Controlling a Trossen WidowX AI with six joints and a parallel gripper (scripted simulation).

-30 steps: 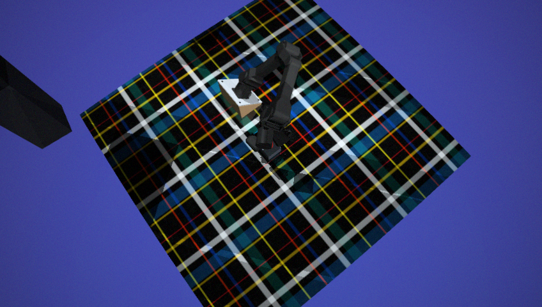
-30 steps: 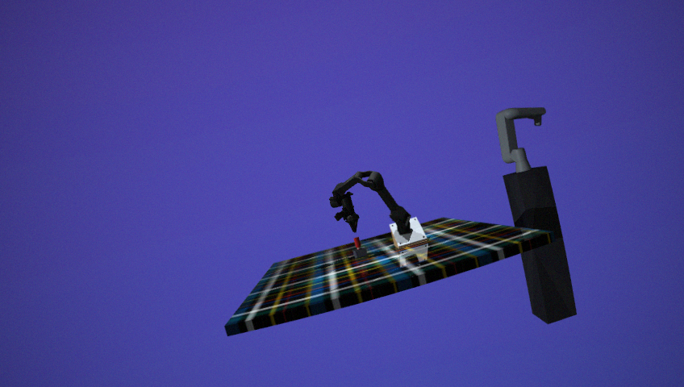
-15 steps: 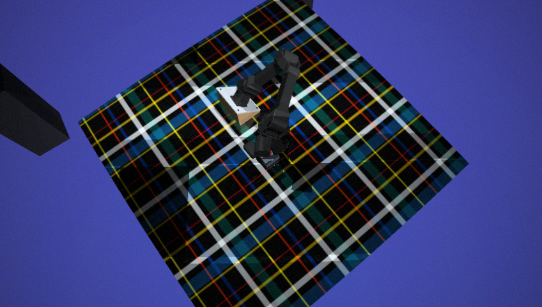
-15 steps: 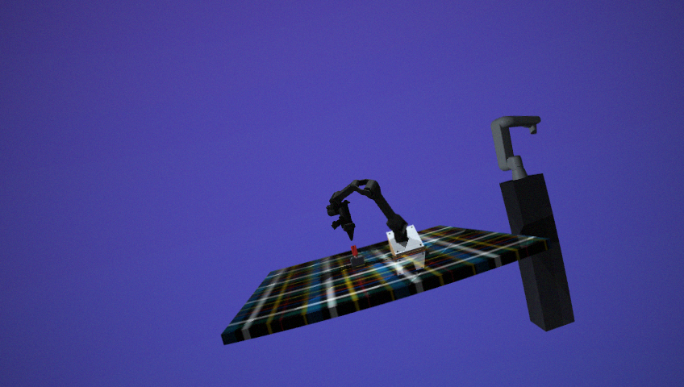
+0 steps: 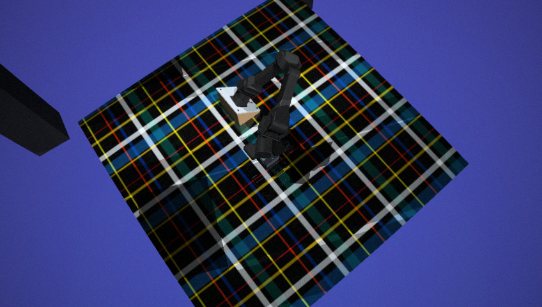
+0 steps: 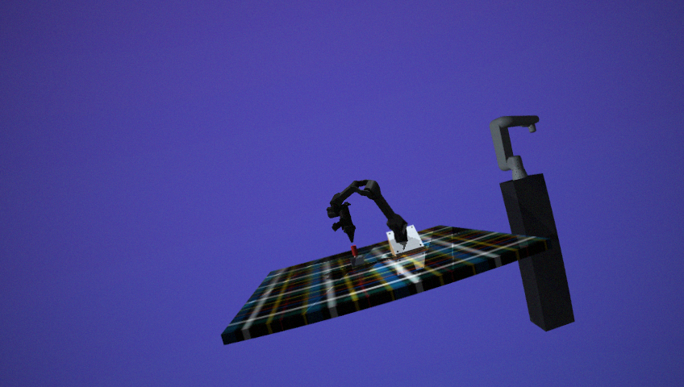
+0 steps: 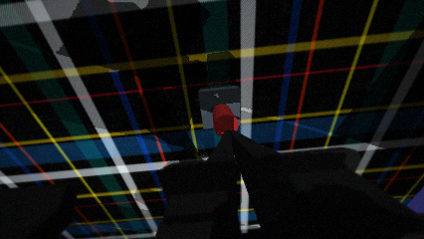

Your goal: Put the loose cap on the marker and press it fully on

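The red cap lies 40 mm below my gripper tip. From my gripper tip the other things lie so: holder block 100 mm below.
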